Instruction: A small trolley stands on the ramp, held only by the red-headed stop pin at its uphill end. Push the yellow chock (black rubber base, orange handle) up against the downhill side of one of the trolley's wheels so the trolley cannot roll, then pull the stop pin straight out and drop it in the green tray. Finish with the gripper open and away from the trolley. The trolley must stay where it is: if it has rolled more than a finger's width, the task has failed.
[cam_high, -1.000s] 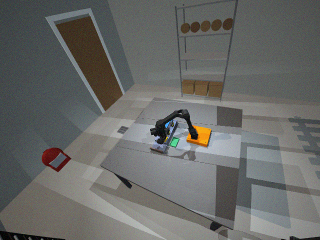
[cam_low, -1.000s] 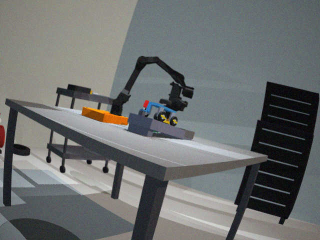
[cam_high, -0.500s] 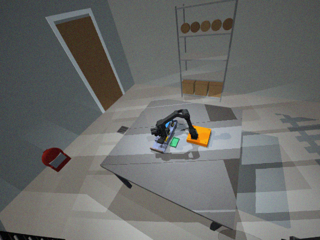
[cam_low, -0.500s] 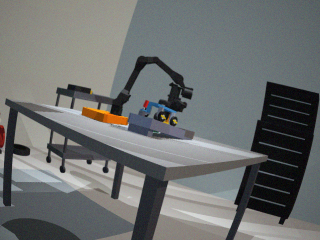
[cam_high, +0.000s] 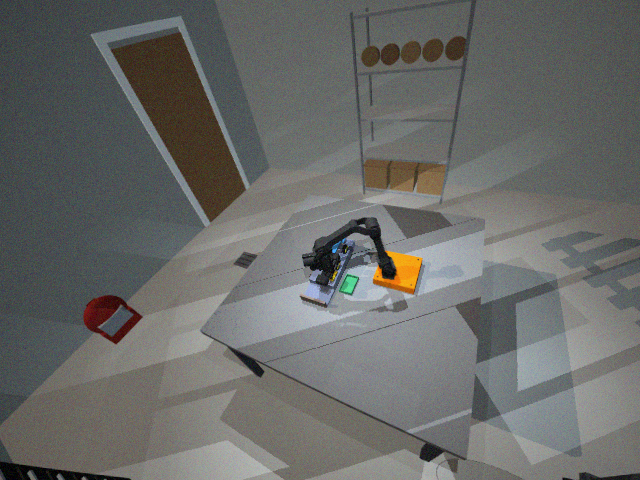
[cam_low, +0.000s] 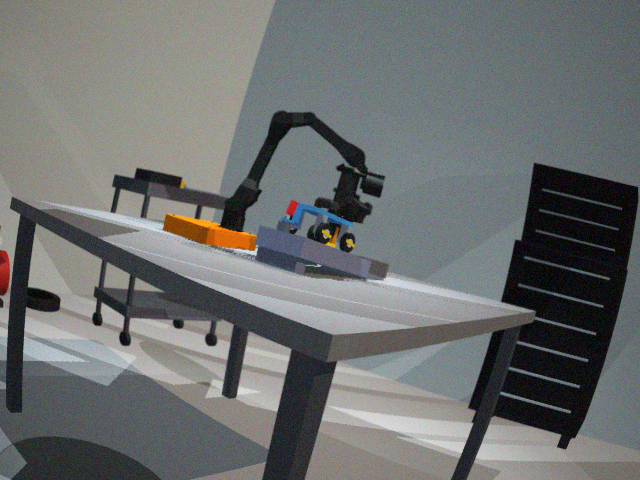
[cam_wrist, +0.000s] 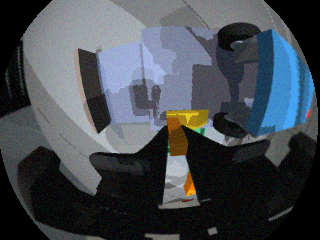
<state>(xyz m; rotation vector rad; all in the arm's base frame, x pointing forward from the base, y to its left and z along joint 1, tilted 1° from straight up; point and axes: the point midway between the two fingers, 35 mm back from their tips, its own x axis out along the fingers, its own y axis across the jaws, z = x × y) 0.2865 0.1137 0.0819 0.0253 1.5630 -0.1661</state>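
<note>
My gripper tip is now 260 mm to the left of the red-headed stop pin and 40 mm below it. Round my gripper tip: yellow chock 20 mm to the right, 10 mm below; green tray 80 mm behind, 30 mm to the right, 100 mm below; grey ramp 40 mm ahead, 140 mm to the right, 40 mm below.
</note>
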